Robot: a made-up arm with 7 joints. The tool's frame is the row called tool. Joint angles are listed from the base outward. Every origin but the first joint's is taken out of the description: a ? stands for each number. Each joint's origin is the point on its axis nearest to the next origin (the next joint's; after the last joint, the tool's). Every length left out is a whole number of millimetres.
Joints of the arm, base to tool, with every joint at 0 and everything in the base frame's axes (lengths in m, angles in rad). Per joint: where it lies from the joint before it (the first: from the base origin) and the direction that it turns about. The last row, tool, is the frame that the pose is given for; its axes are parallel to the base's.
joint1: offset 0 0 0.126 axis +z
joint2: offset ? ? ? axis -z
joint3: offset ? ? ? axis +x
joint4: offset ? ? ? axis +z
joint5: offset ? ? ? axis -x
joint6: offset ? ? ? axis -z
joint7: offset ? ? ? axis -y
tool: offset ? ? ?
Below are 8 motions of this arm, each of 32 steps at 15 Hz.
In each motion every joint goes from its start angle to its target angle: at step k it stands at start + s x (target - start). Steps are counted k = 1, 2, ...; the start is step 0. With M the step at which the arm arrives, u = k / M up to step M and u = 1 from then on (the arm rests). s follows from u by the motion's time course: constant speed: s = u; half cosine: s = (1 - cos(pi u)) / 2; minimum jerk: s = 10 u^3 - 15 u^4 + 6 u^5.
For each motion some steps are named. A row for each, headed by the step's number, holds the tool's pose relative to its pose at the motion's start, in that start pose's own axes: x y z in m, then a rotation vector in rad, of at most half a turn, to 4 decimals.
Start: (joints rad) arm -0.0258 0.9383 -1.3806 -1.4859 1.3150 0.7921 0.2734
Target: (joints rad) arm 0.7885 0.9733 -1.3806 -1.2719 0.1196 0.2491 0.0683
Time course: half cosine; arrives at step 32
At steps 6, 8, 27, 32:
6: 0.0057 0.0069 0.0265 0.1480 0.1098 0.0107
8: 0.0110 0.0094 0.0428 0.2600 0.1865 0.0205
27: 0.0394 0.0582 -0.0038 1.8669 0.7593 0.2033
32: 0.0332 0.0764 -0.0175 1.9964 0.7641 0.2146

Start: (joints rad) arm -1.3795 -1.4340 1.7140 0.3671 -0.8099 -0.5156 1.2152
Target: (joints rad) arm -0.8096 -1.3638 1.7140 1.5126 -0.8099 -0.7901 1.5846
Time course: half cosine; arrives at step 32
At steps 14, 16, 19, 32:
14: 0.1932 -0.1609 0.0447 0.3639 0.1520 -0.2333
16: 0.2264 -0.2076 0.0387 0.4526 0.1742 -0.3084
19: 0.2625 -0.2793 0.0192 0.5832 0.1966 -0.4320
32: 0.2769 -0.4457 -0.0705 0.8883 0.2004 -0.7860

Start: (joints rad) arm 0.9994 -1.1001 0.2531 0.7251 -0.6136 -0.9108 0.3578
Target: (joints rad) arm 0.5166 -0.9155 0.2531 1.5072 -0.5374 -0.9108 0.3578
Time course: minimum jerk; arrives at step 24
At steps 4, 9, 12, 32:
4: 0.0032 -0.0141 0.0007 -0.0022 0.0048 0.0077
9: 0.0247 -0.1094 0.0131 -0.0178 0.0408 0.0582
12: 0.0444 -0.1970 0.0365 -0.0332 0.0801 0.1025
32: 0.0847 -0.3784 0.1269 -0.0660 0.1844 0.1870

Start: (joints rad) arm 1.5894 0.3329 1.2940 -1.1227 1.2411 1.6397 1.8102
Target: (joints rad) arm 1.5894 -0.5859 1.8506 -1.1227 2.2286 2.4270 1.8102
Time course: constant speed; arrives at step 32
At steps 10, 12, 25, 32:
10: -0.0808 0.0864 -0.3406 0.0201 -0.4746 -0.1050
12: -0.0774 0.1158 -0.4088 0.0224 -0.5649 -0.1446
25: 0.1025 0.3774 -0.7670 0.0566 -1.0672 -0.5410
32: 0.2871 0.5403 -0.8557 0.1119 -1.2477 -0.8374

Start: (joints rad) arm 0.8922 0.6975 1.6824 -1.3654 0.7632 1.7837 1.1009
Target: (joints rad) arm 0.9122 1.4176 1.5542 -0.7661 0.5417 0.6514 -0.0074
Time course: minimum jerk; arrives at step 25
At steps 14, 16, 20, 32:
14: -0.0126 -0.0785 -0.0794 0.9756 1.0737 0.2496
16: -0.0432 -0.0662 -0.1163 1.2172 1.2192 0.3440
20: -0.0978 -0.0276 -0.1499 1.5602 1.3300 0.5051
32: -0.1149 -0.0125 -0.1540 1.6613 1.3389 0.5598

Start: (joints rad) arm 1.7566 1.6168 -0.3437 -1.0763 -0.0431 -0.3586 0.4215
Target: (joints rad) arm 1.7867 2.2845 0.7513 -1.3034 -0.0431 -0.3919 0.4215
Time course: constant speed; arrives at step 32
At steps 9, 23, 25, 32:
9: 0.2413 0.1102 0.1719 0.0823 0.2235 -0.3034
23: 0.6595 0.0959 0.3254 0.2486 0.5088 -0.8035
25: 0.7136 0.0741 0.3374 0.2776 0.5429 -0.8761
32: 0.8749 -0.0358 0.3644 0.3918 0.6484 -1.1293

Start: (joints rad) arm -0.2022 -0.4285 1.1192 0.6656 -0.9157 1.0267 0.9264
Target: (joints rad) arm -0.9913 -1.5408 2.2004 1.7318 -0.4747 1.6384 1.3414
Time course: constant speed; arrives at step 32
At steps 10, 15, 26, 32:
10: 0.1936 -0.0115 -0.1198 0.1217 0.0815 0.1502
15: 0.2748 -0.0055 -0.2004 0.2225 0.0799 0.2011
26: 0.4152 0.0496 -0.3892 0.5052 -0.0090 0.1986
32: 0.4767 0.1084 -0.4805 0.6698 -0.0955 0.1135

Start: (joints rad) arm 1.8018 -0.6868 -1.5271 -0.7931 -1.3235 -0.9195 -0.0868
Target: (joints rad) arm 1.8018 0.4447 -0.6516 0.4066 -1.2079 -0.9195 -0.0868
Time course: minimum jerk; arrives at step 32
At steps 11, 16, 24, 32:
11: 0.2939 -0.0713 0.1617 0.2497 0.2059 -0.2297
16: 0.5587 -0.2804 0.2411 0.5592 0.3151 -0.5020
24: 0.6505 -0.6221 0.2304 0.9370 0.1990 -0.8151
32: 0.6257 -0.6898 0.2183 1.0069 0.1242 -0.8697

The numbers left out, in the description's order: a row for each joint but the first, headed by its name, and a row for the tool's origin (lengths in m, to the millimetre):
joint2: -0.36 0.049 0
joint3: -0.113 -0.06 0
joint4: 0 0.357 0.072
joint5: -0.419 -0.272 0
joint6: 0 0.083 -0.059
joint7: 0.073 0.114 0
tool: -0.086 0 0.284

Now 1 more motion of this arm.
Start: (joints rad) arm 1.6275 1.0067 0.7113 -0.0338 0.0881 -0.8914 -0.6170
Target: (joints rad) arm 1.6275 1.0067 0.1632 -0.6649 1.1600 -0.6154 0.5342
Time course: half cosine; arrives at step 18
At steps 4, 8, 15, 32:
4: 0.0479 0.0410 -0.0241 -0.0438 0.0152 -0.1509
8: 0.1714 0.1362 -0.1148 -0.2443 0.0602 -0.4938
15: 0.3641 0.2423 -0.3661 -0.8103 0.2276 -0.8448
32: 0.3826 0.2492 -0.4037 -0.8903 0.2621 -0.8596

